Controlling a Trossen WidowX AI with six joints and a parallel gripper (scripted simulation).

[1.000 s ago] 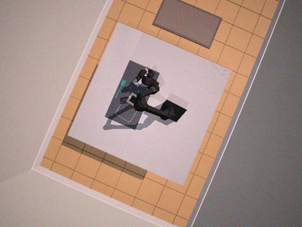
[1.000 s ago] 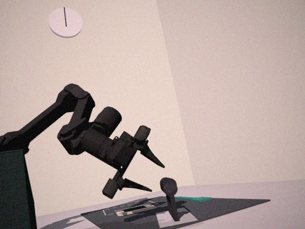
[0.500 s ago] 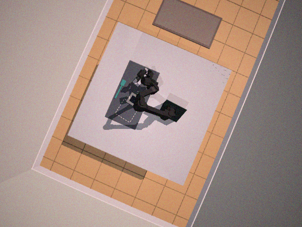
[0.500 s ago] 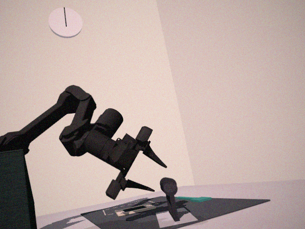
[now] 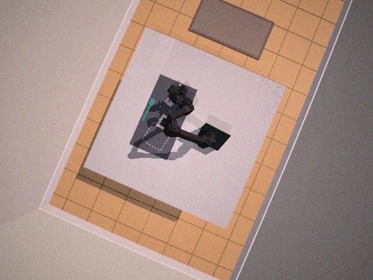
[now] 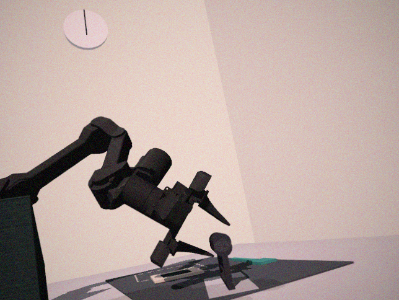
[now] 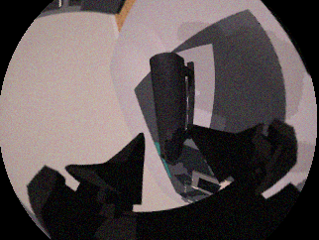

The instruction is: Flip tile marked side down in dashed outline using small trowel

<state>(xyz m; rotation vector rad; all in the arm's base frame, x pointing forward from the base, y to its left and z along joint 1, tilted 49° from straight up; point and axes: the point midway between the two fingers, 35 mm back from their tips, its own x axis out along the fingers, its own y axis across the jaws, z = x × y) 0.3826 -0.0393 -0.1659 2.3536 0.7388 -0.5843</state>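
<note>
My gripper tip is now 1 cm past the trowel and 4 cm above it. The rest, counted from my gripper tip: teal object 13 cm ahead, 17 cm to the left, 7 cm below; cream tile 5 cm behind, 23 cm to the left, 7 cm below; dark mat 1 cm behind, 19 cm to the left, 9 cm below.
</note>
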